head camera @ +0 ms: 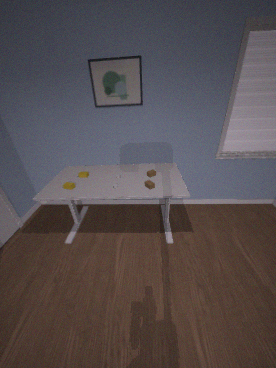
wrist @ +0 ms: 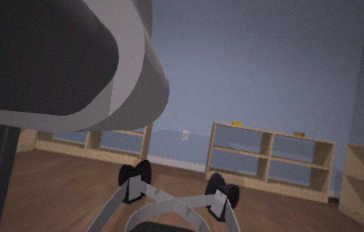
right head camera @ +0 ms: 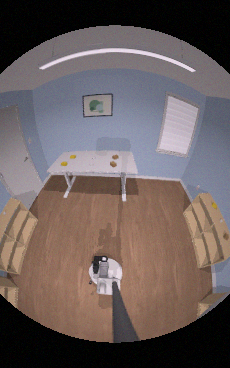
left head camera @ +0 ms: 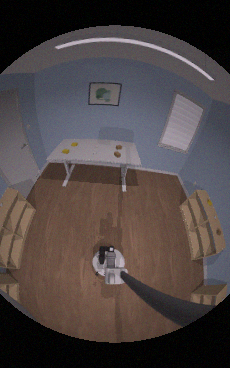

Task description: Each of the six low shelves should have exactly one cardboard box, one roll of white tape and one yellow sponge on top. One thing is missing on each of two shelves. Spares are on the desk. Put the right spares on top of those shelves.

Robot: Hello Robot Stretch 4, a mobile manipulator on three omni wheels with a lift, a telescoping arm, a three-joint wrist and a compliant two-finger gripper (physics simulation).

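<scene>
The white desk (head camera: 132, 193) (left head camera: 95, 158) (right head camera: 90, 168) stands against the far wall. Two yellow sponges (head camera: 69, 185) (left head camera: 65, 151) (right head camera: 64, 163) lie on its left part and two brown cardboard boxes (head camera: 149, 184) (left head camera: 117, 154) (right head camera: 113, 164) on its right part. Between them are two tiny white tape rolls (head camera: 115, 186), hard to make out. In the wrist view my gripper (wrist: 179, 180) is open, its fingertips wide apart above the floor, away from desk and shelves. A low shelf (wrist: 280, 190) there carries a yellow sponge (wrist: 236, 124) and a box (wrist: 299, 134); no tape can be made out on it.
Low shelves stand along the left and right sides in both side head views. The right one (left head camera: 212, 243) (right head camera: 216, 220) bears a sponge (left head camera: 210, 202) (right head camera: 214, 205) and a box (left head camera: 218, 232) (right head camera: 226, 236). Another shelf (wrist: 100, 154) is partly hidden by my arm (wrist: 135, 75).
</scene>
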